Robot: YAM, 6 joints.
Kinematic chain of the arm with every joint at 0, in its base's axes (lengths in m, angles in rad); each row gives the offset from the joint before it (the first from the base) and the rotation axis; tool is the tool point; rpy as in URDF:
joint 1: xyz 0 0 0.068 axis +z
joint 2: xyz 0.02 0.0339 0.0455 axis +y
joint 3: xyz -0.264 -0.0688 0 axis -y
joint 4: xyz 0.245 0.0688 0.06 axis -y
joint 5: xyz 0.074 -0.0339 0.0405 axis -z
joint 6: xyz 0.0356 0 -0.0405 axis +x
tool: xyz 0 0 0 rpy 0 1.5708 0
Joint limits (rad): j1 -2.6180..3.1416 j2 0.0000..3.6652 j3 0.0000..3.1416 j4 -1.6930..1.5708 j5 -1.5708..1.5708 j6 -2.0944..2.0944
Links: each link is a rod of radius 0.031 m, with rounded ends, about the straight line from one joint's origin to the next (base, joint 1, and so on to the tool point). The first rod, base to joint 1, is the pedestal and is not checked.
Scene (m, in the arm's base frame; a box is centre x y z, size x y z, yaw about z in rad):
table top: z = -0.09
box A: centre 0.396 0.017 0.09 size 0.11 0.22 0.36 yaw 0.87
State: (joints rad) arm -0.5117 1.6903 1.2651 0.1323 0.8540 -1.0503
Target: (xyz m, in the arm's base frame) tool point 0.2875 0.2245 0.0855
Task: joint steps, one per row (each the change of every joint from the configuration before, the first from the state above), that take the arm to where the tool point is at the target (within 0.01 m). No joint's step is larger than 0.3 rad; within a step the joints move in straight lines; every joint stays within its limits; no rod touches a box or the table.
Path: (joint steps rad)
1: 0.2616 0.1221 0.2499 0.1001 0.1434 0.1555
2: 0.2616 0.1221 0.2499 0.1002 0.1433 0.1554
3: 0.2616 0.1221 0.2498 0.1001 0.1434 0.1555
4: 0.2615 0.1221 0.2499 0.1001 0.1433 0.1554
5: 0.2616 0.1221 0.2499 0.1001 0.1434 0.1555
6: -0.0111 -0.0469 -0.2570 -0.0960 -0.1369 -0.1296
7: -0.0111 -0.0468 -0.2569 -0.0961 -0.1368 -0.1295
8: -0.0111 -0.0468 -0.2569 -0.0961 -0.1369 -0.1296
9: -0.0112 -0.0468 -0.2570 -0.0961 -0.1369 -0.1295
10: -0.0111 -0.0468 -0.2569 -0.0960 -0.1369 -0.1296
11: -0.0111 -0.0468 -0.2570 -0.0961 -0.1368 -0.1295

